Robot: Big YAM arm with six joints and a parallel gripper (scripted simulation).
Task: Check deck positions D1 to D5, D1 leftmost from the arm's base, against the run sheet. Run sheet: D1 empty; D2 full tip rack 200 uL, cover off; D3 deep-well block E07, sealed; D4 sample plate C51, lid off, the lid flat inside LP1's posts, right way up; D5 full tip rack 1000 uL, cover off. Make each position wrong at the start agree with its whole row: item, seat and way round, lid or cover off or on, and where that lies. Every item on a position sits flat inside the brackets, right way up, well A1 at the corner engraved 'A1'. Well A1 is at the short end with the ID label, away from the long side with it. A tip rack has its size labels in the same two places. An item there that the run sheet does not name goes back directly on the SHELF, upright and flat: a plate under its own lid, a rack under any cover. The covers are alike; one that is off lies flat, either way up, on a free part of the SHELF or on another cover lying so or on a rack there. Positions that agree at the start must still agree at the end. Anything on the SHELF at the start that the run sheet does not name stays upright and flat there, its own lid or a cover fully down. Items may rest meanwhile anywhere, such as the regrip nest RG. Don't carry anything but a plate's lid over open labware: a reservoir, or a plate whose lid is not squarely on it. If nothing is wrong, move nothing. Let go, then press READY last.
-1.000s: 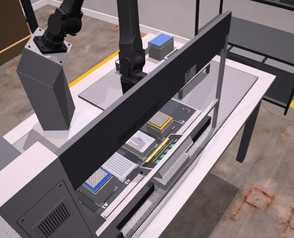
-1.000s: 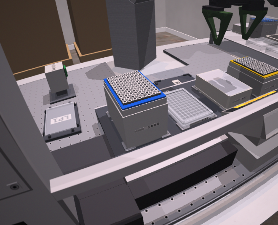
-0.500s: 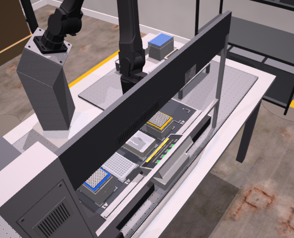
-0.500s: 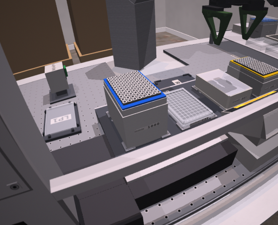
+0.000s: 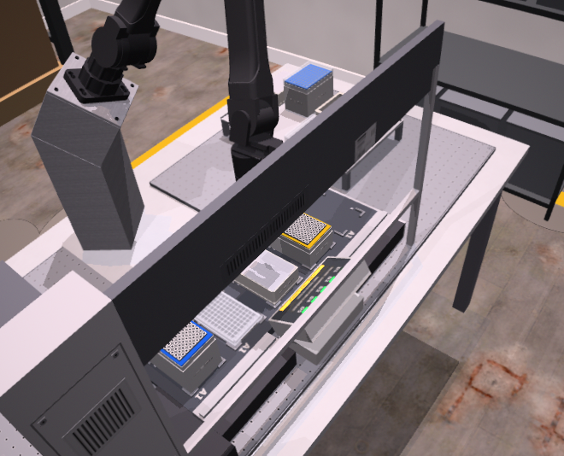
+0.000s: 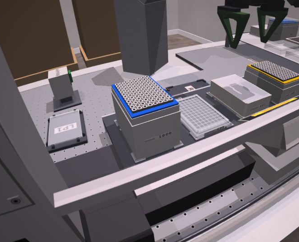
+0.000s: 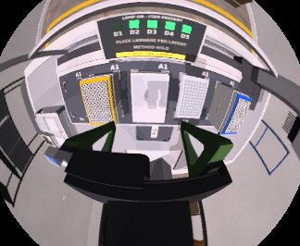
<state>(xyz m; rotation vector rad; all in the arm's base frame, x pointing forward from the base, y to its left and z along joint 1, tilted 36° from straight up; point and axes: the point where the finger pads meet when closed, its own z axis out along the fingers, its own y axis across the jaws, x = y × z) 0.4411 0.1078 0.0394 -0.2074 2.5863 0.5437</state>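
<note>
My gripper is now 12 cm to the right of the yellow tip rack, 11 cm above it and 3 cm past it. The rest, counted from my hand: blue tip rack (24 cm to the right, 8 cm below, 6 cm ahead); sample plate (15 cm below, 12 cm to the right, 3 cm ahead); sealed deep-well block (13 cm below).
</note>
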